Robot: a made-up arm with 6 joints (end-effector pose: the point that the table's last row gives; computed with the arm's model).
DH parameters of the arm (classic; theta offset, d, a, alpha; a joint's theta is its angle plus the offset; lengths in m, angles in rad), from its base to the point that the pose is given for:
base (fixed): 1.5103 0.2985 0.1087 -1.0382
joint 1: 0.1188 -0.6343 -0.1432 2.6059
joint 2: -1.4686 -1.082 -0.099 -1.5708
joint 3: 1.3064 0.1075 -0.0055 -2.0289
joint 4: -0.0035 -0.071 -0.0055 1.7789
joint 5: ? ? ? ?
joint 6: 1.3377 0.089 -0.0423 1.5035
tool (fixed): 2.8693 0.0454 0 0
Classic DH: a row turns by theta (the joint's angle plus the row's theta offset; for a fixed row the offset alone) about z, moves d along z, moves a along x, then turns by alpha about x.
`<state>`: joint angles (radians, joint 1 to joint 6).
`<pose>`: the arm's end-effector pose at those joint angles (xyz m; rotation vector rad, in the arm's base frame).
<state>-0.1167 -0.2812 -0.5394 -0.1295 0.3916 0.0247</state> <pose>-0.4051 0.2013 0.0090 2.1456 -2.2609 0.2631</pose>
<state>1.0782 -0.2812 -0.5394 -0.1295 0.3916 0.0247</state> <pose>-0.3177 -0.2765 0.2061 2.0166 -0.9415 1.0465</pose>
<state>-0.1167 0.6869 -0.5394 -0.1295 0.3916 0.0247</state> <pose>-0.4128 0.0806 0.1683 -1.5907 1.7710 0.6330</pose>
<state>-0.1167 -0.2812 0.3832 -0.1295 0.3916 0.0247</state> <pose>-0.4737 0.1901 -0.0745 1.5665 -1.8519 -0.6442</pose>
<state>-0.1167 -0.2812 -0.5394 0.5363 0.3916 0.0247</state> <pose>-0.4379 0.2245 -0.0130 2.4133 -1.5373 0.9088</pose>
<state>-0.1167 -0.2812 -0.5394 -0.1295 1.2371 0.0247</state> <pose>-0.4336 0.2048 -0.0418 1.8130 -1.6713 -0.5174</pose>
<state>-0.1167 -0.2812 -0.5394 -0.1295 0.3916 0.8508</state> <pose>-0.3892 0.2437 -0.0116 -1.6637 1.7471 0.2839</pose>
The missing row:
joint 5: -1.3142 0.1372 -0.0217 1.9125
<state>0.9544 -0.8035 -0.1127 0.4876 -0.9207 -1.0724</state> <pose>-0.4510 -0.3334 0.1592 1.3089 0.1986 2.5390</pose>
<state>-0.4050 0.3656 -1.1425 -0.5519 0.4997 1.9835</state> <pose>-0.3737 0.1803 0.2859 0.1522 0.1579 0.6186</pose>
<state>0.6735 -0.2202 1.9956 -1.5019 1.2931 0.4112</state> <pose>-0.6250 -0.2307 0.1203 -2.0242 -1.5076 -0.5154</pose>
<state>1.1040 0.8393 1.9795 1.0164 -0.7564 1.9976</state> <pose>-0.3796 -0.1402 0.5405 0.0357 1.4816 2.0701</pose>
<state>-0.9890 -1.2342 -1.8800 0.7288 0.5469 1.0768</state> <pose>-0.2184 0.6875 0.0556 -2.2362 0.7613 -1.3449</pose>
